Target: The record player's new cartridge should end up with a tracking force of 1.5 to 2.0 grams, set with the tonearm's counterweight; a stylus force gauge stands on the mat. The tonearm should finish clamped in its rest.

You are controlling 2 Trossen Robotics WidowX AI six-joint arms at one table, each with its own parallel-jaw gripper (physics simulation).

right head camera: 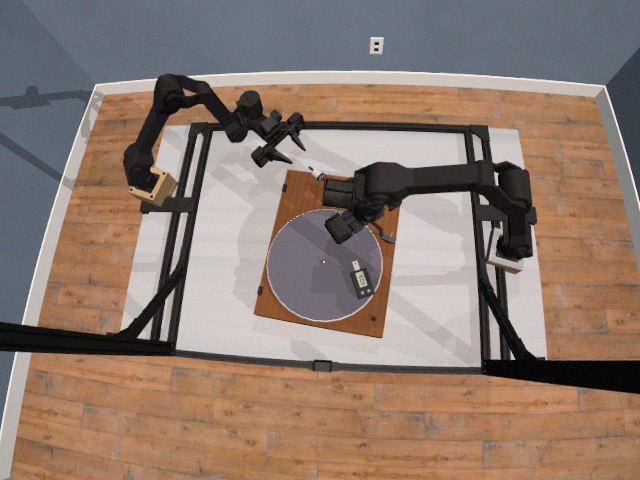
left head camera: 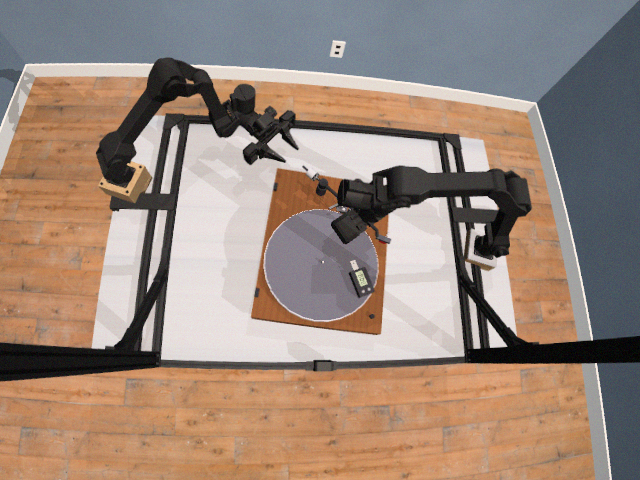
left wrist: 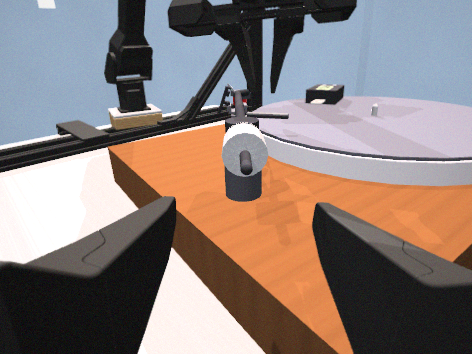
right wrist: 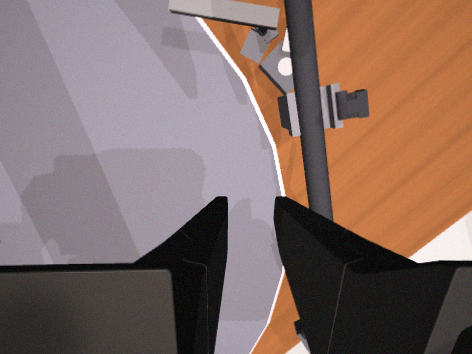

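The tonearm crosses over its grey rest; whether it is clamped cannot be told. Its silver counterweight sits on the rear end, above the deck. The black force gauge stands on the grey mat; its digits are too small to read. My left gripper is open, behind the counterweight, and empty. My right gripper is partly open and empty, with the tube beside its right finger in the right wrist view. The cartridge is unclear.
The wooden record player deck lies on the white table. The right arm hangs over the tonearm and hides part of it in both head views. A silver spindle stands at the mat's centre. A black frame surrounds the table.
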